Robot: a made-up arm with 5 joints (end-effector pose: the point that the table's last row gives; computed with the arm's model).
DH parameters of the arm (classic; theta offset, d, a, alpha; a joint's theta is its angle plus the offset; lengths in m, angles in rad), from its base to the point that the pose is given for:
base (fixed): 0 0.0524 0 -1.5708
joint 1: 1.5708 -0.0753 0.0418 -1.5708
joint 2: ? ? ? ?
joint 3: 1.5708 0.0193 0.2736 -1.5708
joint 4: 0 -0.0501 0.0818 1.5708
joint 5: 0 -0.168 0.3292 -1.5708
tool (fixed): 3.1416 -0.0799 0 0
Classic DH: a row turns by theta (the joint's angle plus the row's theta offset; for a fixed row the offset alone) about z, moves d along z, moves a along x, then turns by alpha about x.
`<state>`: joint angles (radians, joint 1 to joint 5).
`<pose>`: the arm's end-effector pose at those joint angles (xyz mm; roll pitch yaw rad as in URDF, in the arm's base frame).
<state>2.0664 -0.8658 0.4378 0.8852 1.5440</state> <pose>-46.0 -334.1 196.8 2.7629 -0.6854 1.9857</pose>
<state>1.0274 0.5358 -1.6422 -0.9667 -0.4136</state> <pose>-557.1 -298.4 -639.1 0.4492 -0.9136 -0.7091</pose>
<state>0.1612 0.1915 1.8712 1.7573 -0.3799</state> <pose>-226.6 -388.3 14.7 1.9905 0.1845 1.1731</pose>
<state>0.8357 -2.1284 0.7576 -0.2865 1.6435</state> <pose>-305.3 -287.1 -50.2 2.2674 -0.9236 1.9355</pose>
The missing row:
joint 2: 0 -0.0053 0.2039 1.5708
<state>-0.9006 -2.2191 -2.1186 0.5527 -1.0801</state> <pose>338.8 280.3 419.9 1.4540 0.6279 -3.0721</pose>
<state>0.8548 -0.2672 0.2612 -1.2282 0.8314</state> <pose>-241.3 198.9 496.8 -1.6489 0.6687 -2.5944</pose>
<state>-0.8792 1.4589 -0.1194 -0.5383 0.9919</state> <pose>-342.8 -169.7 -512.6 -0.1791 -0.5927 -1.3111</pose>
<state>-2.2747 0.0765 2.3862 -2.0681 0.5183</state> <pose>-10.3 374.7 306.5 -0.1404 0.5038 -2.1924</pose>
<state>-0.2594 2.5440 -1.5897 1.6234 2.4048</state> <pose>-252.8 -367.9 136.2 1.7584 -0.5622 0.8587</pose>
